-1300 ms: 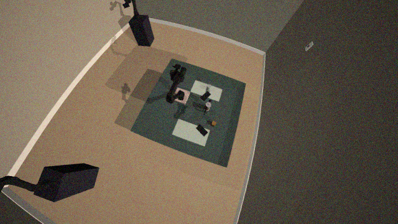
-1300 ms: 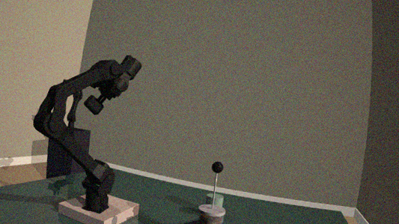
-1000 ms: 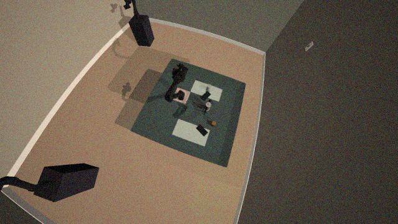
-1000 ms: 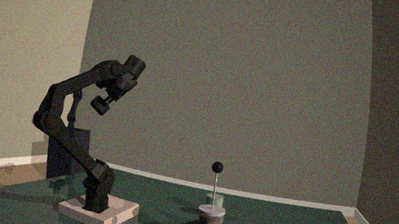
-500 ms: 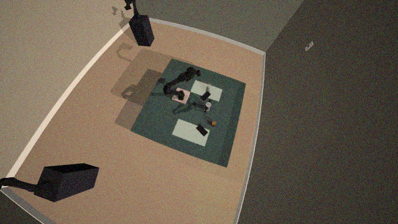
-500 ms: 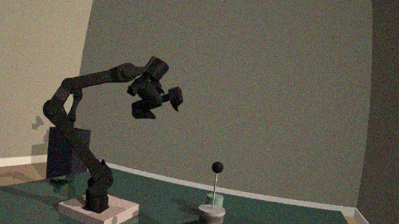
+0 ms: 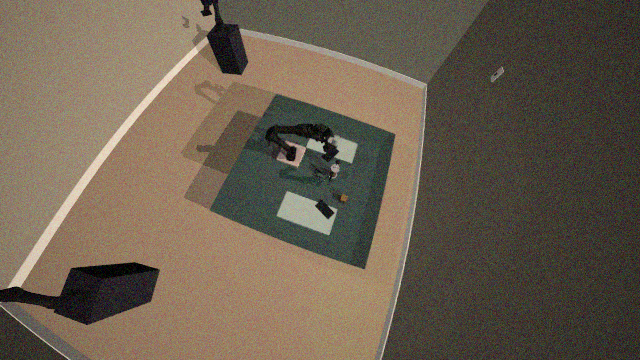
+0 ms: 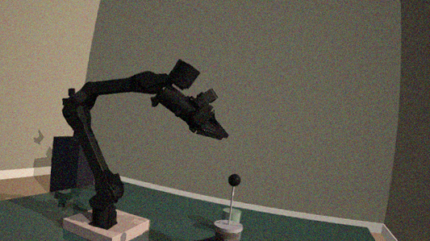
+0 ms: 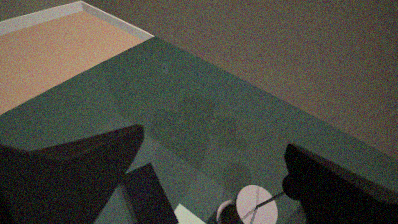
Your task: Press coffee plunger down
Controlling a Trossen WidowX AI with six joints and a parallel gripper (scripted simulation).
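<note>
The coffee press is 220 mm below my gripper tip, 120 mm to the right of it and 40 mm ahead of it.
</note>
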